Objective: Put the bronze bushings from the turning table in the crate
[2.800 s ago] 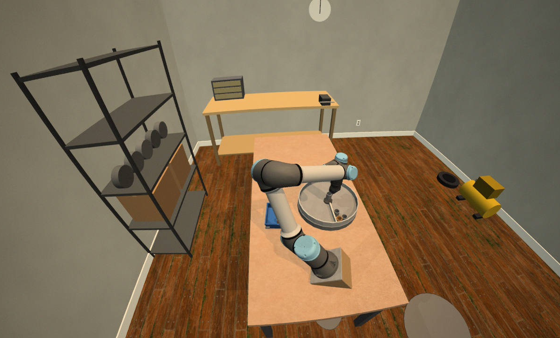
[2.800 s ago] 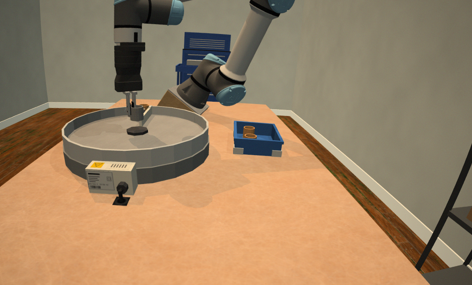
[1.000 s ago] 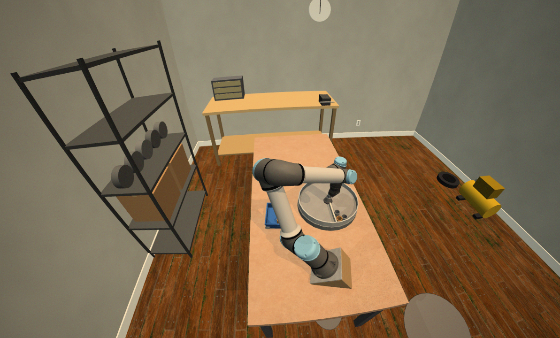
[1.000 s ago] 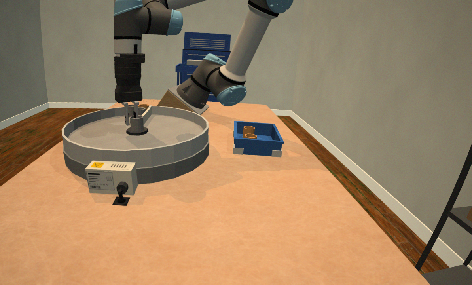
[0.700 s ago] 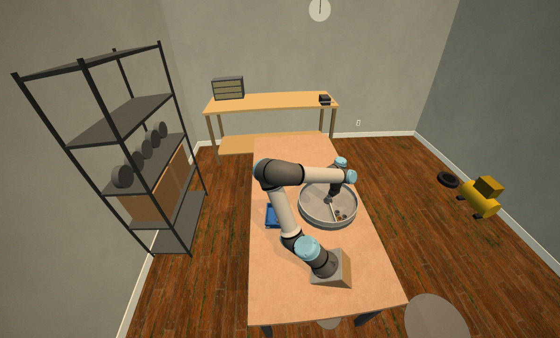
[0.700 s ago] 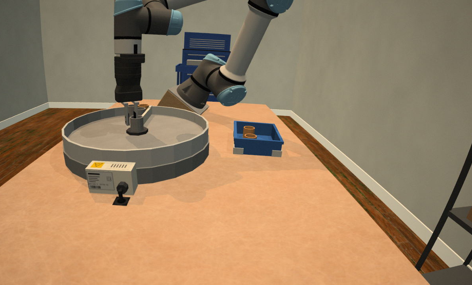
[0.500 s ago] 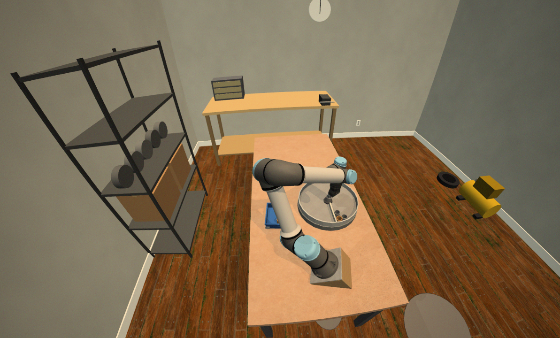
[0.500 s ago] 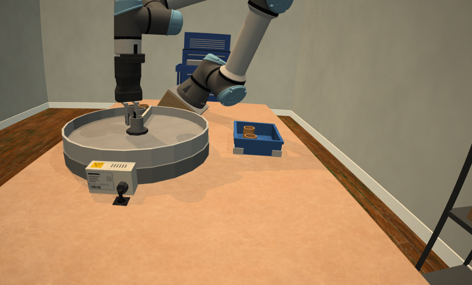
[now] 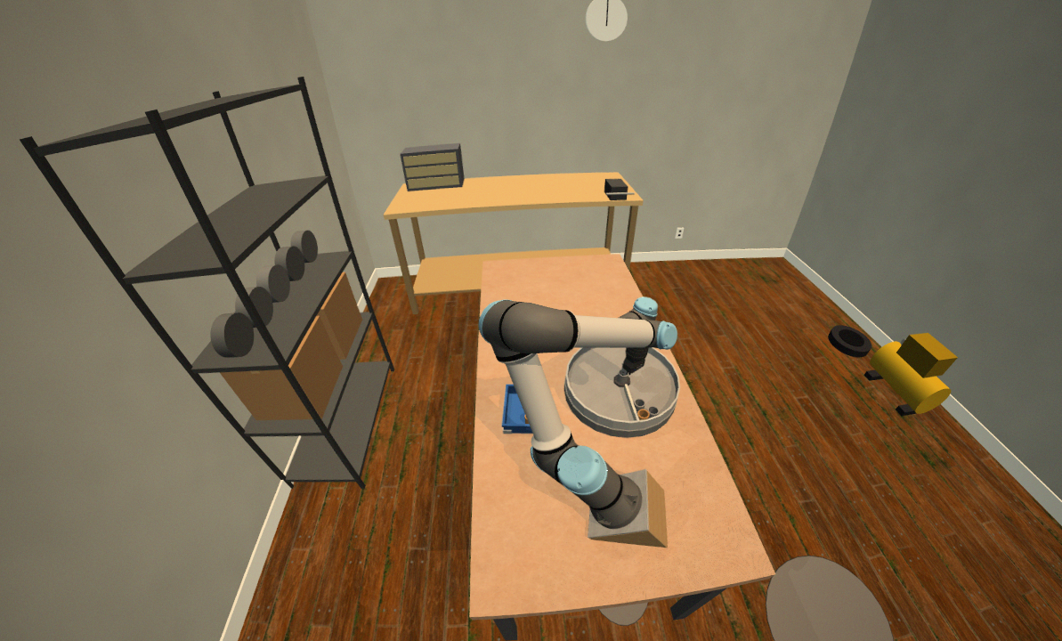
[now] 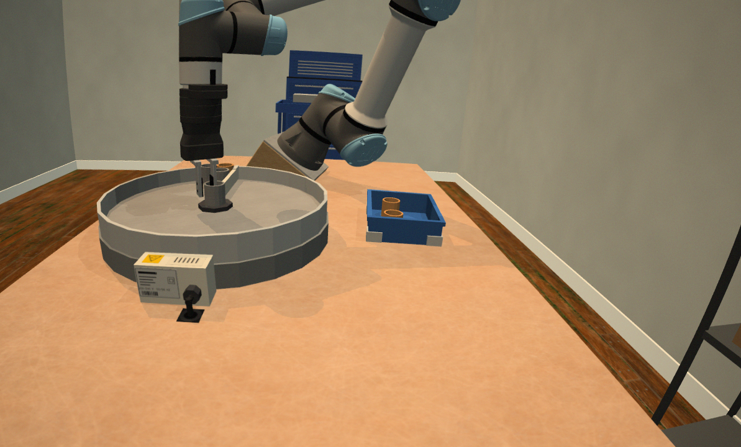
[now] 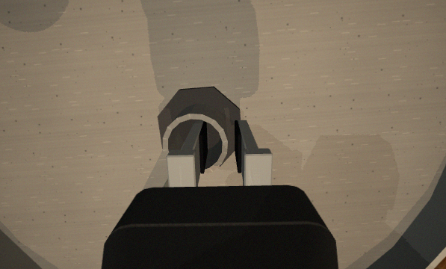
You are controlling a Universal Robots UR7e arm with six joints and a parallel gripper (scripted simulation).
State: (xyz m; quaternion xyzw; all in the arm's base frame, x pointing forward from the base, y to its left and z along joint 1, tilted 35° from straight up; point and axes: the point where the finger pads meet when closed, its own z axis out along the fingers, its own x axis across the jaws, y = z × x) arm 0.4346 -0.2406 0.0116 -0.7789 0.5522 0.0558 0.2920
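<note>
Now: hand 4 cm above the turning table, 1 cm to the right of it and 1 cm past it. From my hand the other things lie so: blue crate (39 cm to the left, 7 cm below, 3 cm behind).
</note>
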